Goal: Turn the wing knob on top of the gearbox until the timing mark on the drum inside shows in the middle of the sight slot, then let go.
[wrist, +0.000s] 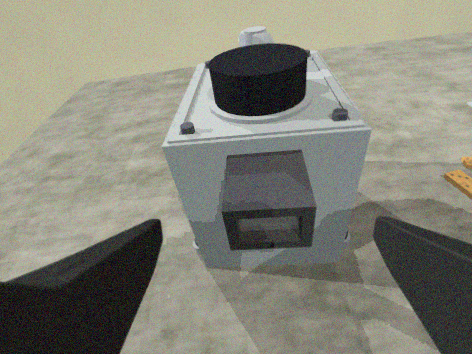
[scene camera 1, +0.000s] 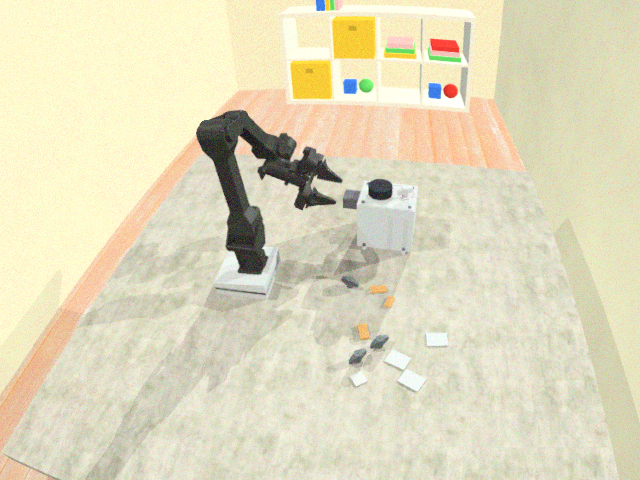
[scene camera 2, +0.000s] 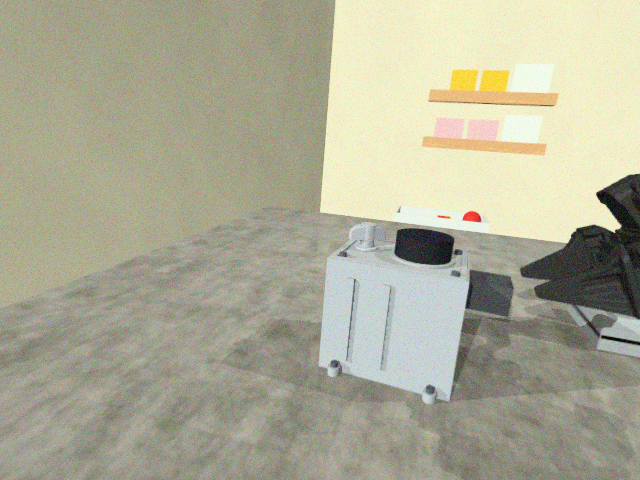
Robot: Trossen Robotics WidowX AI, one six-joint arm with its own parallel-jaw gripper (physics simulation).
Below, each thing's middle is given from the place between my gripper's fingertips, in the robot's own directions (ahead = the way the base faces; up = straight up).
Labels:
Now: the wing knob [scene camera 2: 367,232] 180 mm ahead of my hand and 10 mm to the right of it. The rest, counted from my hand: gearbox [scene camera 2: 394,315] 110 mm ahead, 10 mm to the right, 40 mm below.

